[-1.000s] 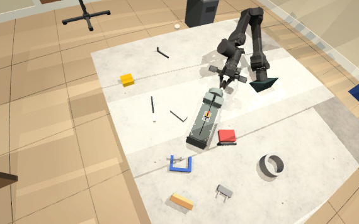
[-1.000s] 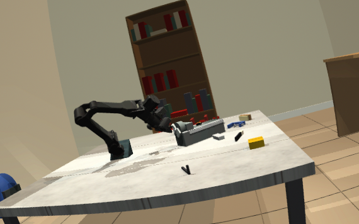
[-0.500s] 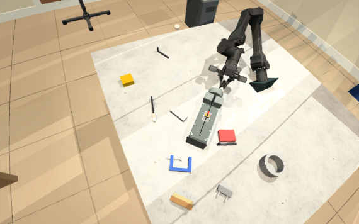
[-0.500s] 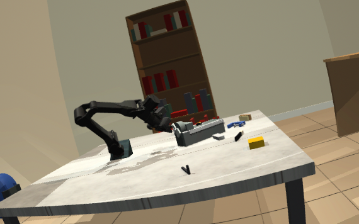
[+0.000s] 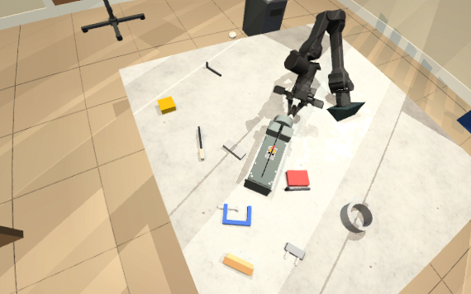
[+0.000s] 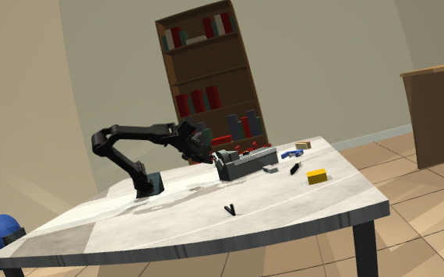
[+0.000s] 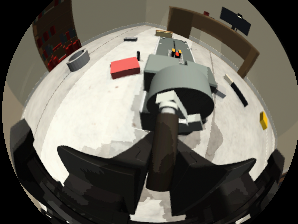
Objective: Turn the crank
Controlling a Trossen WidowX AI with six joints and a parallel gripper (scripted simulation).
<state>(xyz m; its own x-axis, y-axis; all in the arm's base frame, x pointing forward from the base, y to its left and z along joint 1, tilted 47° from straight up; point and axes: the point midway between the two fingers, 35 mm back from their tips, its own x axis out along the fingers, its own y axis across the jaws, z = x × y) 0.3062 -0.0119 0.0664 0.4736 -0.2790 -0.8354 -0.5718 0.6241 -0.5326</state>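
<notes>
Now: gripper tip 30 mm below the crank handle, 10 mm to the left of it and 10 mm past it. From my gripper tip the other things lie so: grey block: 230 mm ahead, 80 mm below, 30 mm to the right; red pointer: 130 mm ahead, 70 mm to the left; red block: 190 mm to the left, 90 mm ahead, 70 mm below.
</notes>
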